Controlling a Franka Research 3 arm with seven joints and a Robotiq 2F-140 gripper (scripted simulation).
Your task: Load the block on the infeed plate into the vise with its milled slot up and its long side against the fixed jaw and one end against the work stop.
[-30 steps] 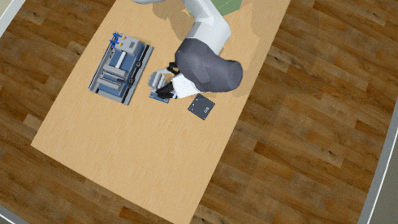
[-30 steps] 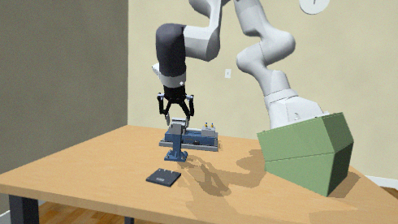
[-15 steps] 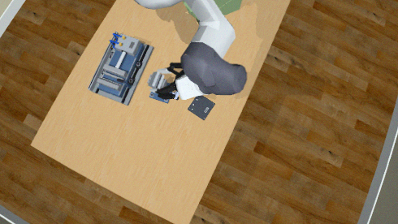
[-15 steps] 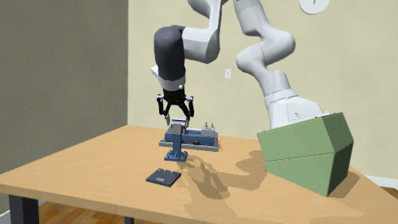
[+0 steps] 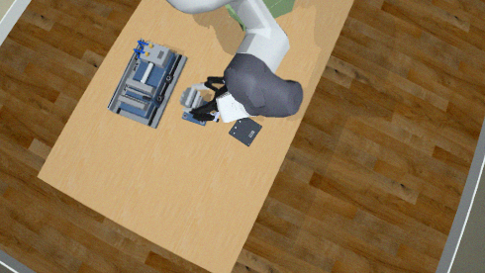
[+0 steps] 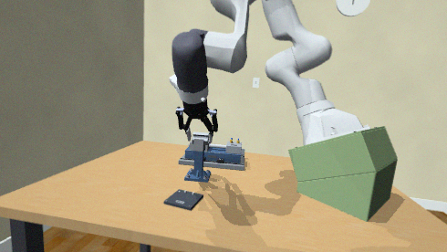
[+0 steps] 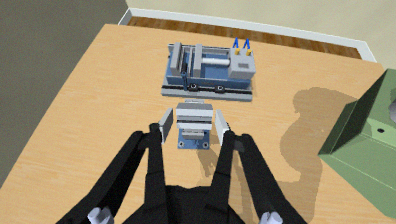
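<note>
Right now the grey part is 1 cm to the right of my hand and 1 cm below it. The rest, counted from my hand: vise: 4 cm behind, 22 cm to the right, 13 cm below; dark work stop rod: 3 cm ahead, 18 cm to the right, 8 cm below; grey air cylinder: 13 cm behind, 22 cm to the right, 9 cm below.
</note>
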